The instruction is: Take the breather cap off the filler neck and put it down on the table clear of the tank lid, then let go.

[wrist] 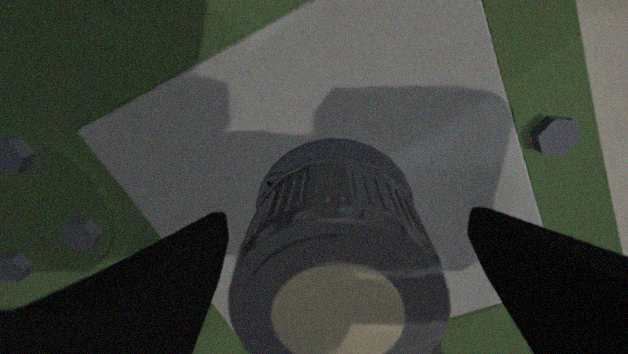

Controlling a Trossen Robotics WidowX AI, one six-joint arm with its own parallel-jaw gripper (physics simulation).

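Frame: origin at the arm's base, x ahead, y left, z up, level; metres.
Where they show: gripper, between the fingertips: [347, 222].
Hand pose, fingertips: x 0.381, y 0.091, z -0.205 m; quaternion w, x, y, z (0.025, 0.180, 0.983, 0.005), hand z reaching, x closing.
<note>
Each offset is from my fingertips to the top centre of the thing. "pt": to the spot under its first point. Level surfaces: height alone.
The breather cap @[dx +0.003, dy -0.004, dz +0.043 m] [337, 240], dark grey with a ribbed side and a pale beige disc on its top, stands in the lower middle of the wrist view, above a light grey square plate @[dx +0.003, dy -0.004, dz -0.002 m] [390, 45] on the green tank lid @[pt dx -0.065, dy -0.028, dz -0.002 m] [540, 60]. The filler neck is hidden beneath the cap. My gripper [347, 222] is open, with one black finger on each side of the cap. A gap shows between each fingertip and the cap, and nothing is held.
Hexagonal bolt heads stand on the lid: one bolt @[pt dx -0.064, dy -0.007, dz +0.002 m] [557, 135] at the right and several at the left, among them a bolt [82, 233] near the left finger. The pale table @[dz -0.017 m] [607, 100] shows beyond the lid's right edge. Shadows fall across the plate.
</note>
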